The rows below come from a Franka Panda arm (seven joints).
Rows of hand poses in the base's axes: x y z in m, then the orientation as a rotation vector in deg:
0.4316 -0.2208 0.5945 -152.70 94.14 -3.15
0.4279 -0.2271 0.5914 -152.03 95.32 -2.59
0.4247 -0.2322 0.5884 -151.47 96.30 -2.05
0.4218 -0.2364 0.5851 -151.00 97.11 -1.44
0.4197 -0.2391 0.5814 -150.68 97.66 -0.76
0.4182 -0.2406 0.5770 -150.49 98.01 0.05
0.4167 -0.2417 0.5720 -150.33 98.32 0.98
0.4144 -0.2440 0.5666 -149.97 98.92 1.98
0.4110 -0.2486 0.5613 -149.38 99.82 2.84
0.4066 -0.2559 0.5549 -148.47 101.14 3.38
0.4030 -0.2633 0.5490 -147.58 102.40 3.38
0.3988 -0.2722 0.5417 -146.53 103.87 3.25
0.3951 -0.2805 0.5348 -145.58 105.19 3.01
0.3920 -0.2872 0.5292 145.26 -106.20 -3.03
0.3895 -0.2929 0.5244 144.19 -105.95 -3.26
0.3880 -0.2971 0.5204 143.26 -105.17 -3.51
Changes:
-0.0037 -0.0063 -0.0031 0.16 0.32 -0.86
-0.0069 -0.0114 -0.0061 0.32 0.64 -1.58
-0.0098 -0.0156 -0.0094 0.51 0.98 -2.18
-0.0119 -0.0183 -0.0131 0.72 1.36 -2.58
-0.0134 -0.0198 -0.0175 0.97 1.82 -2.83
-0.0149 -0.0209 -0.0225 1.25 2.34 -3.05
-0.0172 -0.0232 -0.0279 1.57 2.90 -3.50
-0.0206 -0.0278 -0.0332 1.85 3.38 -4.18
-0.0250 -0.0351 -0.0396 2.06 3.66 -5.20
-0.0286 -0.0425 -0.0455 2.09 3.64 -6.18
-0.0328 -0.0514 -0.0528 2.08 3.56 -7.34
-0.0365 -0.0597 -0.0597 2.03 3.42 -8.38
-0.0396 -0.0664 -0.0653 1.70 3.63 -9.02
-0.0421 -0.0721 -0.0701 0.93 4.30 -9.31
-0.0436 -0.0763 -0.0741 -0.01 5.08 -9.28

